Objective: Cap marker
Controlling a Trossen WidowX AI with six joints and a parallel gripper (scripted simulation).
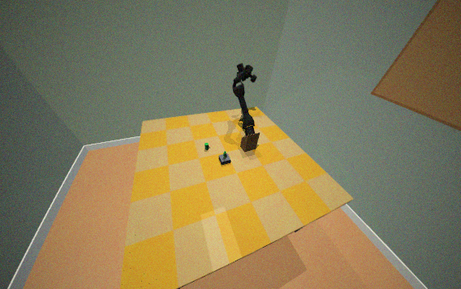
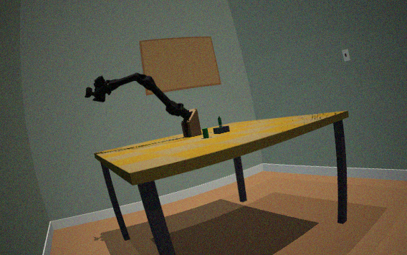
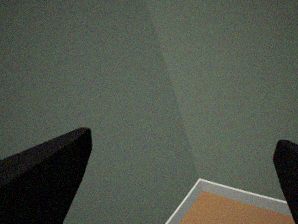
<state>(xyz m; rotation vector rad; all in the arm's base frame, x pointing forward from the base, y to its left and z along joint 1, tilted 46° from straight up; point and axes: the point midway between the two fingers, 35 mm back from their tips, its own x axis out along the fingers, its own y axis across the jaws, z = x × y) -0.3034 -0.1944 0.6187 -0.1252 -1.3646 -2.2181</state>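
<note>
My gripper tip is 68 cm short of the green cap, 48 cm to the right of it and 38 cm above it. Round my gripper tip: holder block (60 cm ahead, 65 cm to the left, 39 cm below).
</note>
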